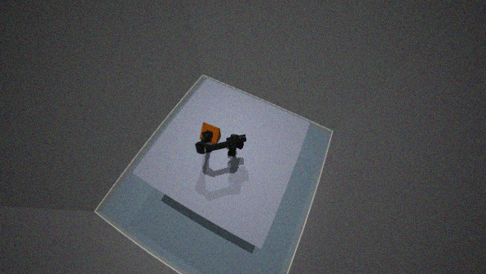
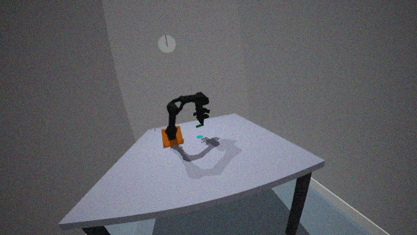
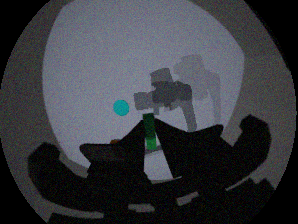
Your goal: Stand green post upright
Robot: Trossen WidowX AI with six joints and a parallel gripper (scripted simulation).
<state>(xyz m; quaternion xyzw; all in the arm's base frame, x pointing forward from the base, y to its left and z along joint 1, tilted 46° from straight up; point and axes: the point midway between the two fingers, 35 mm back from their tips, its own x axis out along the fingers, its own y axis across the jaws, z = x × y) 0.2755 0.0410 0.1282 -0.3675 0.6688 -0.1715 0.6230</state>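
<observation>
Right now the green post is 20 mm behind my gripper tip and 10 mm to the right of it. The rest, counted from my gripper tip: cyan circle 140 mm below, 80 mm to the left, 30 mm behind.
</observation>
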